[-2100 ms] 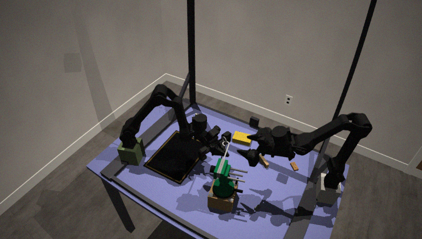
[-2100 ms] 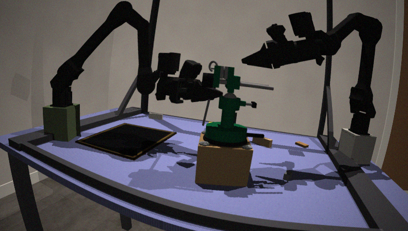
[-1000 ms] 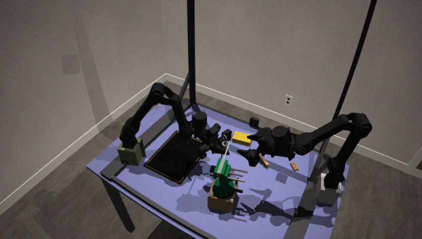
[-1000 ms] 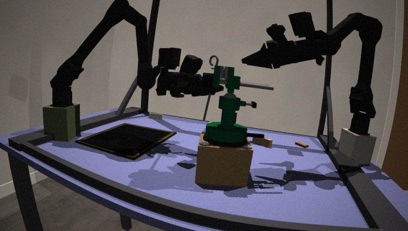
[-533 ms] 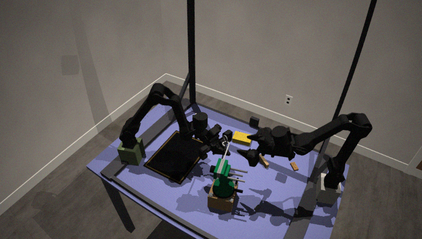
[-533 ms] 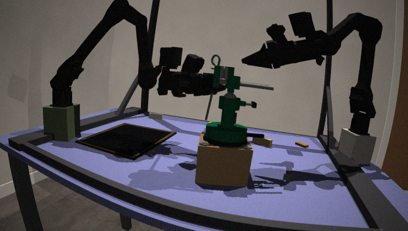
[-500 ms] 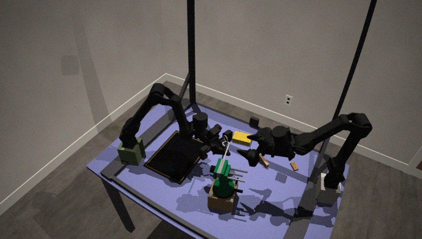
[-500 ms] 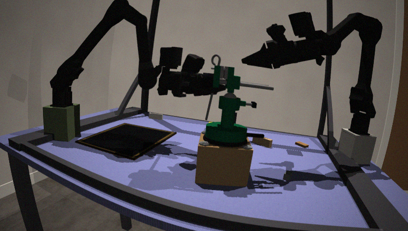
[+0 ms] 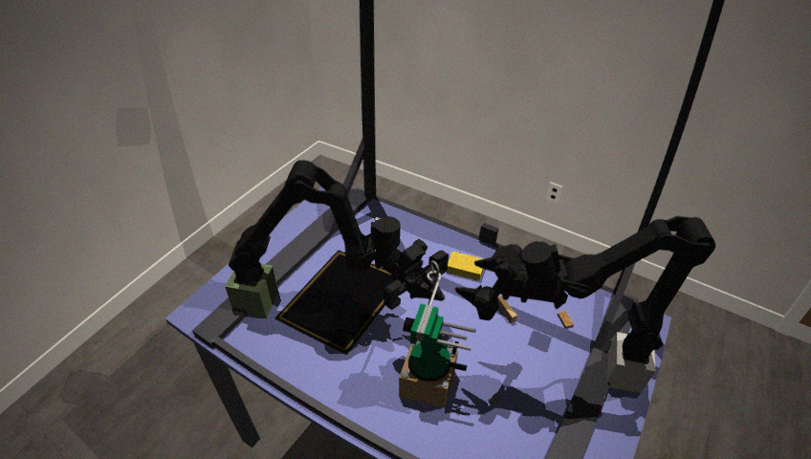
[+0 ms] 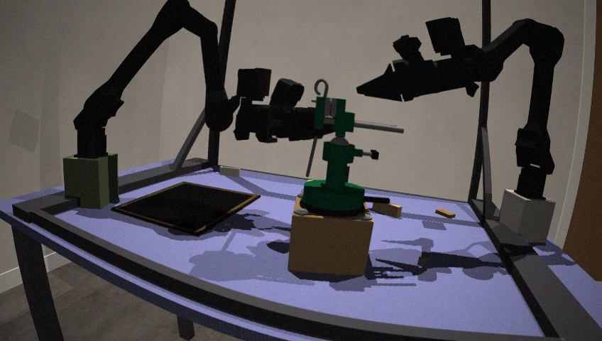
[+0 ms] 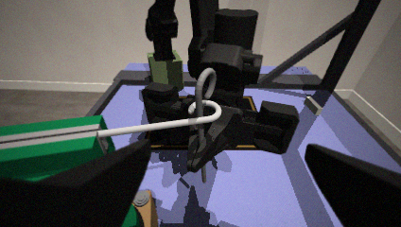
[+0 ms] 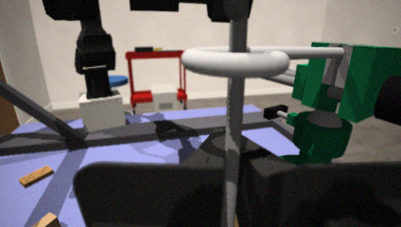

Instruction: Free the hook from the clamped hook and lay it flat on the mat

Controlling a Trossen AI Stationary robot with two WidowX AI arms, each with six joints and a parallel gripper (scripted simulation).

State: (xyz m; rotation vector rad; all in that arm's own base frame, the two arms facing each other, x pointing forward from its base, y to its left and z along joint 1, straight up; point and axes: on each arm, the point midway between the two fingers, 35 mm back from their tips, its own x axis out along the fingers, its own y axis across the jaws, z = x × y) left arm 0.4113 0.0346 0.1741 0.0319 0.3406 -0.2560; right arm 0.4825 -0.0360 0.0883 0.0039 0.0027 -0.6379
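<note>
Now: right hand 80 mm past the black mat, 260 mm to the left of it and 190 mm above it. Round my right hand: pale block (400 mm behind, 230 mm to the right, 180 mm below).
</note>
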